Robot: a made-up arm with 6 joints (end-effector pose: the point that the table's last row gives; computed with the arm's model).
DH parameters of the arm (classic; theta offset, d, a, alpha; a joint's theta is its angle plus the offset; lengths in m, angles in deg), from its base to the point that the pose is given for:
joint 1: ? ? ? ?
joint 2: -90 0 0.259 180
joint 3: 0 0 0 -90
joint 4: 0 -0.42 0 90
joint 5: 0 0.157 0 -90
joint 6: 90 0 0 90
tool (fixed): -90 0 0 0
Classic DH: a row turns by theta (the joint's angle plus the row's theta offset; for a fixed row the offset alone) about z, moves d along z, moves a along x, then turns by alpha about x.
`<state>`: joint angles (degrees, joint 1 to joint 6).
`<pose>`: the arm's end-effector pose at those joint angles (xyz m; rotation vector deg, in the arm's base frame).
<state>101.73 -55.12 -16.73 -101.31 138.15 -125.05</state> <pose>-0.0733 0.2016 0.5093 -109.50 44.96 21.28</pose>
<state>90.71 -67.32 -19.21 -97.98 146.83 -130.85</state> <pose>-0.0237 0.1569 0.5297 -86.95 62.12 12.64</pose>
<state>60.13 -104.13 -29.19 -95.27 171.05 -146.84</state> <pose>-0.0081 0.0149 0.5227 -20.76 89.71 -5.56</pose>
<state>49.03 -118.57 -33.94 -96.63 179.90 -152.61</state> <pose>-0.0353 -0.0129 0.5007 2.08 93.02 -8.91</pose>
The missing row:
joint 1: 0 0.221 0 -90
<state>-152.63 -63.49 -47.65 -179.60 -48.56 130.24</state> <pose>-0.0811 -0.2188 0.4502 -55.90 -66.25 -100.56</pose>
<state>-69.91 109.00 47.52 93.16 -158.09 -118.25</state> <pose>0.2084 -0.5447 -0.1575 69.69 -23.10 133.96</pose>
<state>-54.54 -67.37 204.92 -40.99 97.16 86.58</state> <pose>-0.2852 0.1961 -0.1031 -69.92 65.27 -82.02</pose>
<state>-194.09 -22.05 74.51 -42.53 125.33 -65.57</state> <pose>0.0668 0.1025 0.8904 -111.72 -2.60 59.24</pose>
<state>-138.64 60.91 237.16 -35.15 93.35 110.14</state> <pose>0.0554 0.2198 0.4646 38.46 116.07 -4.30</pose>
